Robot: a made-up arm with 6 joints. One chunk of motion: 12 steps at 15 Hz.
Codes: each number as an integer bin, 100 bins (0 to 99) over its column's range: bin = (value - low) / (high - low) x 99, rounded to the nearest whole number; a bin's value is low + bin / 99 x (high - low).
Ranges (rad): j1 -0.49..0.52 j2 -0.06..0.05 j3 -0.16..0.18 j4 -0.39..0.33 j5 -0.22..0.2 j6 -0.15..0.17
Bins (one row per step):
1: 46 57 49 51 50 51
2: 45 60 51 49 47 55
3: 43 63 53 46 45 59
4: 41 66 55 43 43 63
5: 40 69 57 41 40 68
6: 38 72 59 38 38 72
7: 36 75 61 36 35 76
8: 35 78 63 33 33 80
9: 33 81 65 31 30 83
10: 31 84 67 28 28 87
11: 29 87 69 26 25 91
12: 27 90 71 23 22 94
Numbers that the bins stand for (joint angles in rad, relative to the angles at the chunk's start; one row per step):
1: -0.0207 0.0033 0.0083 -0.0191 -0.0079 0.0148
2: -0.0309 0.0067 0.0152 -0.0336 -0.0206 0.0278
3: -0.0513 0.0100 0.0220 -0.0555 -0.0291 0.0407
4: -0.0717 0.0133 0.0289 -0.0773 -0.0376 0.0536
5: -0.0819 0.0167 0.0358 -0.0918 -0.0503 0.0698
6: -0.1023 0.0200 0.0426 -0.1136 -0.0588 0.0827
7: -0.1227 0.0233 0.0495 -0.1282 -0.0715 0.0957
8: -0.1329 0.0267 0.0564 -0.1500 -0.0800 0.1086
9: -0.1533 0.0300 0.0632 -0.1645 -0.0927 0.1183
10: -0.1737 0.0333 0.0701 -0.1864 -0.1012 0.1312
11: -0.1941 0.0367 0.0770 -0.2009 -0.1139 0.1441
12: -0.2145 0.0400 0.0838 -0.2227 -0.1267 0.1538

